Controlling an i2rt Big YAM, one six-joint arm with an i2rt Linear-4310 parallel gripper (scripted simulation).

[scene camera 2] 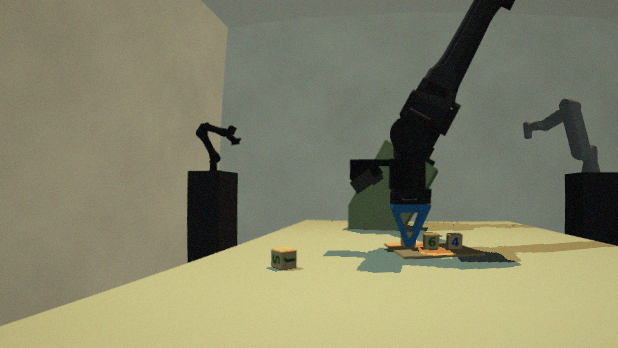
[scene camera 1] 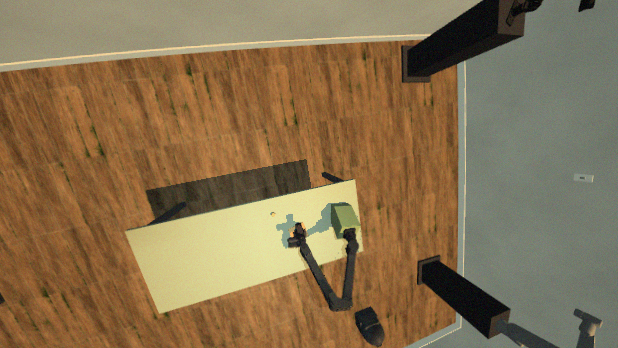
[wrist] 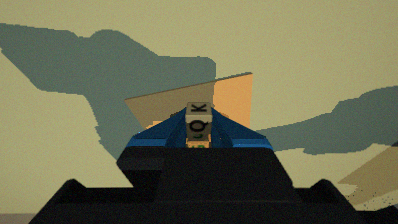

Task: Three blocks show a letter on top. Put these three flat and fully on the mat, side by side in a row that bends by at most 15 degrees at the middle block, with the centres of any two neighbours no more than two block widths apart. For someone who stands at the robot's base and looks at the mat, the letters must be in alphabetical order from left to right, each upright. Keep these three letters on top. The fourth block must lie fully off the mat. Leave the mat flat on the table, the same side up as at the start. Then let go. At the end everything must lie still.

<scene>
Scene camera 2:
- orange mat: 418, 252
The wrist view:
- gripper: 198, 112
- orange mat: 231, 97
</scene>
